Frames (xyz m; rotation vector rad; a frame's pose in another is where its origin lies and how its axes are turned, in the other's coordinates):
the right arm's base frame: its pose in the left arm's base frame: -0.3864 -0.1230 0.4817 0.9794 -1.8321 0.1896
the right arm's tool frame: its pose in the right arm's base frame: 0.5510 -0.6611 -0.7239 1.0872 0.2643 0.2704
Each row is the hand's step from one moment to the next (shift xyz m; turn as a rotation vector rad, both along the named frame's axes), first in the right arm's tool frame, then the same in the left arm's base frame.
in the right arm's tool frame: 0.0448 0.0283 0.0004 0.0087 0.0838 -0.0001
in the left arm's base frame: -0.0410 -0.0148 0.0302 -0.0798 -0.0134 -0.0234
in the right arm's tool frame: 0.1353 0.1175 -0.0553 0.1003 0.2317 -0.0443
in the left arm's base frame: -0.1651 0.0053 0.0888 -0.2557 -0.0127 0.0123
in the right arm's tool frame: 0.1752 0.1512 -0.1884 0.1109 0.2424 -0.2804
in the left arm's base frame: -0.2378 0.1194 0.1351 -0.3193 0.2106 0.0580
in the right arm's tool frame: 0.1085 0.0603 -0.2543 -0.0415 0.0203 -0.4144
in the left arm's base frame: -0.1459 0.2110 0.1195 -0.0928 0.4058 0.0248
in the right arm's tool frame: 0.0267 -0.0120 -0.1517 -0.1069 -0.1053 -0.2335
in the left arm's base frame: -0.0302 0.1414 0.0545 0.0829 0.2642 -0.0185
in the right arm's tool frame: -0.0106 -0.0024 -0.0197 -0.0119 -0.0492 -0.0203
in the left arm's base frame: 0.0016 0.0218 -0.0054 0.0448 0.0291 0.0110
